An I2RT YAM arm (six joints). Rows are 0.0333 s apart.
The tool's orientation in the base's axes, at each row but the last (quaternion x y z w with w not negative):
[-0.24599, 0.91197, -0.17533, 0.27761]
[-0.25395, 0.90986, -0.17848, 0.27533]
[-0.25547, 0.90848, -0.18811, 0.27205]
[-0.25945, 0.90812, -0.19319, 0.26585]
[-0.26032, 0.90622, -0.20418, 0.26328]
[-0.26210, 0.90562, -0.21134, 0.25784]
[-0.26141, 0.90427, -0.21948, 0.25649]
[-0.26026, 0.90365, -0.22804, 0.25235]
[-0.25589, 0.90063, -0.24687, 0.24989]
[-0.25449, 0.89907, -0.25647, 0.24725]
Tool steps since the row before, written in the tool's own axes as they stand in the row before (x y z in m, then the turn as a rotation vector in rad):
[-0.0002, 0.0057, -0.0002, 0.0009, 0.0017, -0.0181]
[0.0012, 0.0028, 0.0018, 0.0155, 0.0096, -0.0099]
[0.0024, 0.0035, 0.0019, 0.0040, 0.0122, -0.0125]
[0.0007, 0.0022, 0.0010, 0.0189, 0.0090, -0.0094]
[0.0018, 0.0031, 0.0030, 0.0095, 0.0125, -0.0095]
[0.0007, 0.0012, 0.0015, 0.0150, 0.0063, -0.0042]
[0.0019, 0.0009, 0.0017, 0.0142, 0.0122, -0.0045]
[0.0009, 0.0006, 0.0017, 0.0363, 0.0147, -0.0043]
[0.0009, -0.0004, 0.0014, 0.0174, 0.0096, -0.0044]
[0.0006, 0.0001, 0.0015, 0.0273, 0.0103, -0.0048]
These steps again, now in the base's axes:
[-0.0020, 0.0048, -0.0024, -0.0120, 0.0042, 0.0130]
[-0.0008, 0.0013, -0.0032, -0.0205, 0.0009, -0.0031]
[-0.0019, 0.0011, -0.0041, -0.0147, 0.0100, 0.0023]
[-0.0007, 0.0011, -0.0021, -0.0225, -0.0017, -0.0043]
[-0.0007, 0.0007, -0.0046, -0.0170, 0.0065, -0.0025]
[-0.0001, 0.0001, -0.0020, -0.0157, -0.0028, -0.0053]
[-0.0007, -0.0009, -0.0025, -0.0174, 0.0022, -0.0080]
[0.0001, -0.0005, -0.0019, -0.0345, -0.0089, -0.0169]
[0.0003, -0.0013, -0.0011, -0.0187, -0.0016, -0.0078]
[0.0004, -0.0008, -0.0014, -0.0266, -0.0067, -0.0110]

